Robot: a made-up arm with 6 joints. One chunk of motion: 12 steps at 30 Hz.
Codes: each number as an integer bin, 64 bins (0 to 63) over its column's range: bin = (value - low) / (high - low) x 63, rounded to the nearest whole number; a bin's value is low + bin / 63 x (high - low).
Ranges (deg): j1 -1.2..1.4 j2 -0.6..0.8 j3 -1.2..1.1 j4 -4..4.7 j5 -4.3..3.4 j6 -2.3..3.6
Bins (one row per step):
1: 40 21 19 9 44 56
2: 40 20 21 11 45 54
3: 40 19 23 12 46 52
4: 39 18 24 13 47 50
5: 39 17 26 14 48 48
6: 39 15 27 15 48 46
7: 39 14 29 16 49 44
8: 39 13 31 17 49 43
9: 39 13 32 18 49 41
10: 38 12 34 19 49 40
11: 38 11 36 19 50 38
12: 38 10 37 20 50 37
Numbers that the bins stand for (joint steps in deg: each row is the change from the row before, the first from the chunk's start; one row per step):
1: 0.451 -0.133 -0.506 -2.757 1.078 2.944
2: 0.451 -0.156 -0.433 -2.481 1.200 2.757
3: 0.451 -0.178 -0.360 -2.343 1.322 2.570
4: 0.410 -0.200 -0.324 -2.205 1.444 2.383
5: 0.410 -0.222 -0.251 -2.067 1.567 2.195
6: 0.410 -0.267 -0.214 -1.929 1.567 2.008
7: 0.410 -0.289 -0.141 -1.790 1.689 1.821
8: 0.410 -0.311 -0.068 -1.652 1.689 1.727
9: 0.410 -0.311 -0.032 -1.514 1.689 1.540
10: 0.368 -0.333 0.041 -1.376 1.689 1.446
11: 0.368 -0.356 0.114 -1.376 1.811 1.259
12: 0.368 -0.378 0.151 -1.238 1.811 1.165

